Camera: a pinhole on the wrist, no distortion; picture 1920 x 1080 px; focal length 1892.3 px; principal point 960.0 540.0 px. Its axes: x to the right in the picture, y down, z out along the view. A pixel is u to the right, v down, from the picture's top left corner.
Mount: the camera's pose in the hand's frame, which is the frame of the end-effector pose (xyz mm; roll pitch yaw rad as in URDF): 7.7 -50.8 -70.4 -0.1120 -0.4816 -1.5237
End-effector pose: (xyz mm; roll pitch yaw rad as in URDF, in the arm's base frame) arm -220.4 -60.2 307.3 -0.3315 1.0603 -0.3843
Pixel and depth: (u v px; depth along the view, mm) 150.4 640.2 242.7
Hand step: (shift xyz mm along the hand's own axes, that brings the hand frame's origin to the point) 38.0 153.9 94.0
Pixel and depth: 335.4 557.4 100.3
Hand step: 16.3 25.1 2.5
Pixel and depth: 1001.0 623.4 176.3
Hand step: 31.5 27.8 85.9
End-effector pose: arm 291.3 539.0 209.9 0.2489 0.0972 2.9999
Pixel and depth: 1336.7 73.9 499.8
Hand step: -65.7 94.2 428.1
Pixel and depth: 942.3 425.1 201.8
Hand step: 13.6 44.8 107.7
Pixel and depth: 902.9 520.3 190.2
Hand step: 22.6 42.7 94.6
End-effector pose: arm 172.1 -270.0 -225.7 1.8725 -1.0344 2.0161
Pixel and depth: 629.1 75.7 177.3
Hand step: -20.9 59.3 75.7
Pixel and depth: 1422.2 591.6 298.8
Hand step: 45.7 23.5 225.8
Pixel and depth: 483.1 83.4 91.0
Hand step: -6.9 11.9 1.3
